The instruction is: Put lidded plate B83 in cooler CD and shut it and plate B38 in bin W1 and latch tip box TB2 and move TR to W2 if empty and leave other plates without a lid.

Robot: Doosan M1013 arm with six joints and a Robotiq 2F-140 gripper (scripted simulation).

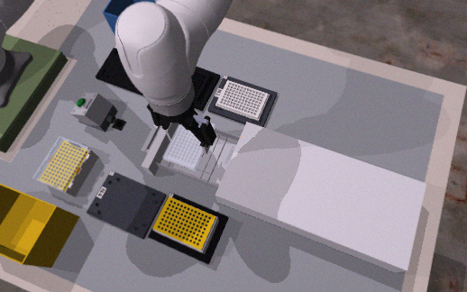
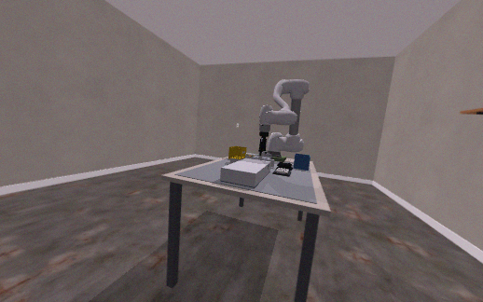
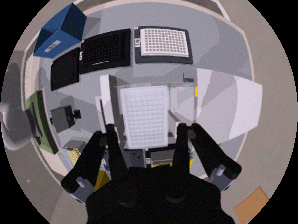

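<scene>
My gripper is now 8 cm above the cooler drawer and 3 cm short of it. Round my hand: cooler CD: 17 cm ahead, 7 cm below, 2 cm to the right; flat grey lid: 1 cm below; clear assay plate: 2 cm below.
</scene>
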